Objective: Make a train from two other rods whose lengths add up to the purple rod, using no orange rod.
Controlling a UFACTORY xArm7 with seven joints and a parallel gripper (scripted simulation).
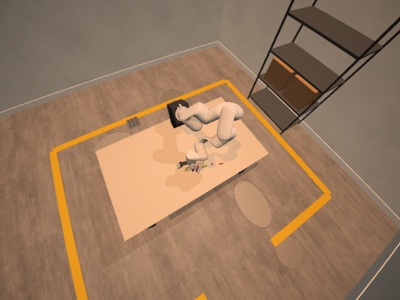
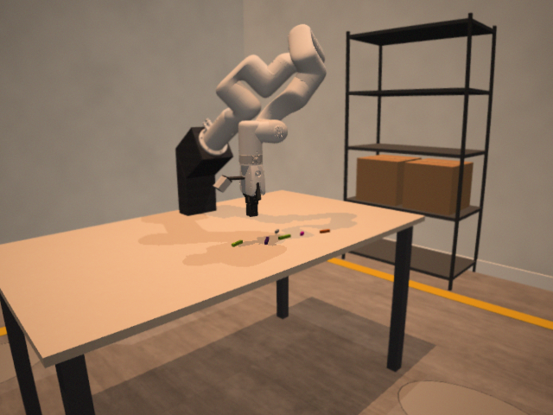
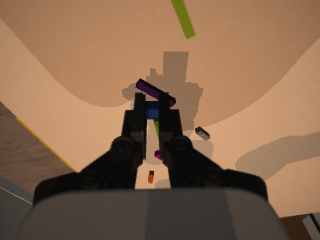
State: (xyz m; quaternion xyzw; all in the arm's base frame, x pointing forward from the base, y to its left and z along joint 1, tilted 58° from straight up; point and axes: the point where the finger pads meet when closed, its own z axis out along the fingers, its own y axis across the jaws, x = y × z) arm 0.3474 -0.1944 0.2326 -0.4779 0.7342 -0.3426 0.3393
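The purple rod lies 120 mm below my hand, 50 mm to the left of it and 30 mm ahead of it. From my hand the other things lie so: small blue rod: 20 mm below; then grey rod: 170 mm to the left, 120 mm below, 10 mm ahead; then magenta rod: 180 mm to the left, 120 mm below, 100 mm ahead.
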